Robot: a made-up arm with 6 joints. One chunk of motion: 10 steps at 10 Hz.
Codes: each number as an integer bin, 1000 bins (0 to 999) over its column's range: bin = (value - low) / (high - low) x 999, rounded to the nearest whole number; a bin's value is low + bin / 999 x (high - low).
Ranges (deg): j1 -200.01..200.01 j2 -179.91..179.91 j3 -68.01..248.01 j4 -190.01..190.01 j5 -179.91..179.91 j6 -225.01..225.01
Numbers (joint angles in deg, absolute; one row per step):
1: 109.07 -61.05 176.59 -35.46 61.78 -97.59
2: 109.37 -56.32 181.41 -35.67 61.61 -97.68
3: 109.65 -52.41 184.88 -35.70 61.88 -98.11
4: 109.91 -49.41 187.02 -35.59 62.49 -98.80
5: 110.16 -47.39 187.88 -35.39 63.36 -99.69
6: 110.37 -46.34 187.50 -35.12 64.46 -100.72
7: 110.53 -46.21 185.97 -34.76 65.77 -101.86
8: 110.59 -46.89 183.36 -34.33 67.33 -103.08
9: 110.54 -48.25 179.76 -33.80 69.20 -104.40
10: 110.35 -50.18 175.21 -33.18 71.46 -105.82
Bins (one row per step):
1: 772 330 773 406 671 283
2: 773 343 788 406 671 283
3: 773 354 799 406 671 282
4: 774 362 806 406 673 280
5: 775 368 809 406 675 278
6: 775 371 808 407 678 276
7: 776 371 803 408 682 273
8: 776 369 795 409 686 271
9: 776 366 783 411 692 268
10: 775 360 769 412 698 265

